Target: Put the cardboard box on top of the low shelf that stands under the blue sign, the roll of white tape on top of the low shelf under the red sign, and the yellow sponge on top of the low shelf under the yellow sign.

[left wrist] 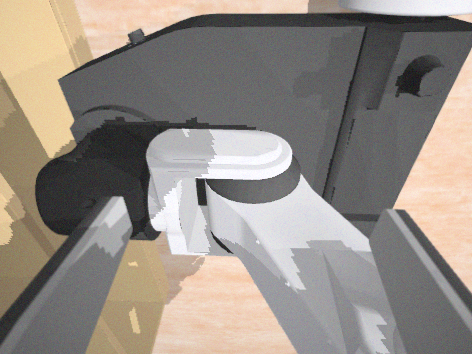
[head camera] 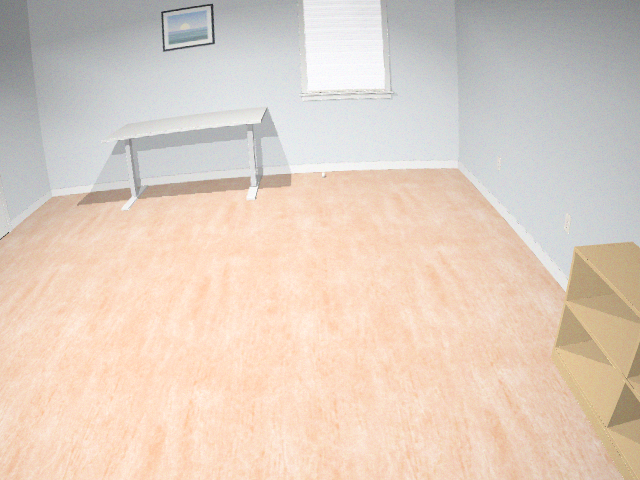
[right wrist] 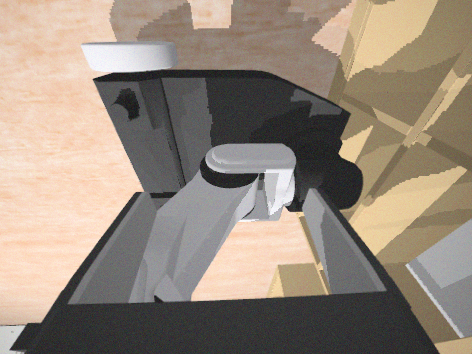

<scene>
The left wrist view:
my left gripper: 249, 218
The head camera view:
white table: 249, 116
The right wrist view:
my right gripper: 230, 200
</scene>
